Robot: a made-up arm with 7 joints. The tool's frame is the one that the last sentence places.
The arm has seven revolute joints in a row. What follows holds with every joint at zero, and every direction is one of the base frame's. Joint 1 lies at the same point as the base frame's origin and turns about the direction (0, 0.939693, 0.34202). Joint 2 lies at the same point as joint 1 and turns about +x. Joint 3 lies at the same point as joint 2 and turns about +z. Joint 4 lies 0.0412 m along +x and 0.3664 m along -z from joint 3 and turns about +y. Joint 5 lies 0.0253 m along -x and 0.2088 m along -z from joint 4 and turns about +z. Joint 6 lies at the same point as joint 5 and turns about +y. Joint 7 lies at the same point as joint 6 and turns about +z. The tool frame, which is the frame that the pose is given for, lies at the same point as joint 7; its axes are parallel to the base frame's.
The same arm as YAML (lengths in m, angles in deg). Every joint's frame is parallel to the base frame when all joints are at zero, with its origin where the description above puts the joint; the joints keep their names.
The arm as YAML. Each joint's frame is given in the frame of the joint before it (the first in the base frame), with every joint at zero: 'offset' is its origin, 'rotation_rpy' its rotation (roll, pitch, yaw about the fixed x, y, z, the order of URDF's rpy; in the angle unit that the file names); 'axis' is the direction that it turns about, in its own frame. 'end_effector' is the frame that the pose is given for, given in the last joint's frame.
length_unit: m
angle_unit: deg
chain:
  - id: joint 1
    offset: [0.0, 0.0, 0.0]
    rotation_rpy: [0.0, 0.0, 0.0]
    axis: [0.0, 0.9397, 0.342]
  - id: joint 2
    offset: [0.0, 0.0, 0.0]
    rotation_rpy: [0.0, 0.0, 0.0]
    axis: [1.0, 0.0, 0.0]
  - id: joint 3
    offset: [0.0, 0.0, 0.0]
    rotation_rpy: [0.0, 0.0, 0.0]
    axis: [0.0, 0.0, 1.0]
  - id: joint 4
    offset: [0.0412, 0.0, -0.3664]
    rotation_rpy: [0.0, 0.0, 0.0]
    axis: [0.0, 1.0, 0.0]
  - id: joint 5
    offset: [-0.0253, 0.0, -0.2088]
    rotation_rpy: [0.0, 0.0, 0.0]
    axis: [0.0, 0.0, 1.0]
  - id: joint 6
    offset: [0.0, 0.0, 0.0]
    rotation_rpy: [0.0, 0.0, 0.0]
    axis: [0.0, 1.0, 0.0]
  - id: joint 7
    offset: [0.0, 0.0, 0.0]
    rotation_rpy: [0.0, 0.0, 0.0]
    axis: [0.0, 0.0, 1.0]
end_effector:
  offset: [0.0, 0.0, 0.0]
  rotation_rpy: [0.0, 0.0, 0.0]

